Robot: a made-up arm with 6 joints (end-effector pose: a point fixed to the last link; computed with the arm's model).
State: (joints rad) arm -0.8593 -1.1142 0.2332 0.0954 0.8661 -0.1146
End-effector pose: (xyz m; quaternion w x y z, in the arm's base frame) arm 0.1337 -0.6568 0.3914 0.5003 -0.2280 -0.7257 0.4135
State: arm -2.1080 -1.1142 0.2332 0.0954 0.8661 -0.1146
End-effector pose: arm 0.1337 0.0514 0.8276 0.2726 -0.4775 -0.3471 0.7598
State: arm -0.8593 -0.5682 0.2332 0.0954 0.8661 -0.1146
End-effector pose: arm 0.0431 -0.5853 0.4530 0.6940 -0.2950 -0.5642 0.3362
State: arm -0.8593 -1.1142 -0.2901 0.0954 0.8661 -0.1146
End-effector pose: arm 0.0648 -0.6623 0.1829 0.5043 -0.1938 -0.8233 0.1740
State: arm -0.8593 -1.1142 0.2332 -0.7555 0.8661 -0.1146
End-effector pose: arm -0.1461 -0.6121 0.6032 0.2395 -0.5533 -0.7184 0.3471
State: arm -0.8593 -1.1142 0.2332 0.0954 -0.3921 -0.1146
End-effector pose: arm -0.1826 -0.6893 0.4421 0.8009 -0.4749 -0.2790 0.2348
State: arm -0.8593 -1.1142 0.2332 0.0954 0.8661 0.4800
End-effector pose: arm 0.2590 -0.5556 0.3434 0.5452 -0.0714 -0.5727 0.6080
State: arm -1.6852 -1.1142 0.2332 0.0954 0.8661 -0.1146
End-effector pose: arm 0.1337 -0.2443 0.7862 0.3668 -0.4096 -0.4988 0.6700
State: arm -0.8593 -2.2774 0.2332 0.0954 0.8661 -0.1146
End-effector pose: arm 0.4000 -0.6470 0.3998 0.0143 0.0369 0.8807 -0.4719
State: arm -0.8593 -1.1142 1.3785 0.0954 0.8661 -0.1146
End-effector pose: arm 0.3362 -0.3280 0.6413 0.3764 -0.2469 -0.3539 0.8198
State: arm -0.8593 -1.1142 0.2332 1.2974 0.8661 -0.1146
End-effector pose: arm 0.1512 -0.4524 -0.0478 0.7089 0.2854 -0.5200 0.3816
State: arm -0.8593 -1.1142 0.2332 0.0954 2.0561 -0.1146
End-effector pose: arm 0.2346 -0.3995 0.5243 0.0367 0.0880 -0.8942 0.4374
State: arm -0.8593 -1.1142 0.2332 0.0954 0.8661 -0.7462
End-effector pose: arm -0.0300 -0.7150 0.3516 0.4048 -0.3721 -0.8183 0.1677
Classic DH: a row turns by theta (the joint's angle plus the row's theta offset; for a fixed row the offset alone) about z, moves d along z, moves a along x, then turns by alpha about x. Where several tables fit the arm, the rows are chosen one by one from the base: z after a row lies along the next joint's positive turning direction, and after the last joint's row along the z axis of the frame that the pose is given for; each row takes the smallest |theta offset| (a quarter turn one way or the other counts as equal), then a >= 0, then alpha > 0; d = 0 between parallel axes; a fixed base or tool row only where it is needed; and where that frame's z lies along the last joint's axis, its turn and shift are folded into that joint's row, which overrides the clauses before.
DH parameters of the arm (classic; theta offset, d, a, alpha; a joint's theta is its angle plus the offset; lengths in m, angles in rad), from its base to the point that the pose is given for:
base (fixed): 1.5708 0.118 0 1.5708
joint 1: -1.5708 0.257 0.11 -1.5708
joint 2: 1.5708 -0.267 0.032 -1.5708
joint 3: 1.5708 0.331 0.017 -1.5708
joint 4: 1.5708 -0.162 0.041 1.5708
joint 5: 0 0.037 0.025 -1.5708
joint 6: -1.5708 -0.267 0.279 1.5708
tool (fixed): 1.5708 -0.067 0 0

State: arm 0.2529 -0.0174 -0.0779 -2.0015 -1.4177 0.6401
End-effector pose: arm -0.2077 -0.0739 0.4461 0.6206 -0.3903 0.2561 -0.6300
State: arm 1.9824 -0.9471 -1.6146 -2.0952 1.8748 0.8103
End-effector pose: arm -0.3141 0.0715 -0.3316 0.8034 0.5416 -0.1709 -0.1792
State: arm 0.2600 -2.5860 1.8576 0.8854 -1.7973 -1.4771
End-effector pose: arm -0.0430 0.0133 -0.2066 0.0962 -0.9663 0.2324 -0.0540
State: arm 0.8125 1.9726 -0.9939 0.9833 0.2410 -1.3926
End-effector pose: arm 0.6914 -0.1390 0.2787 0.5911 -0.3748 0.6995 0.1441
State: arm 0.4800 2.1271 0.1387 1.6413 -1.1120 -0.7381
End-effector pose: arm 0.3714 -0.4853 -0.1062 0.0020 0.6661 0.7344 0.1301
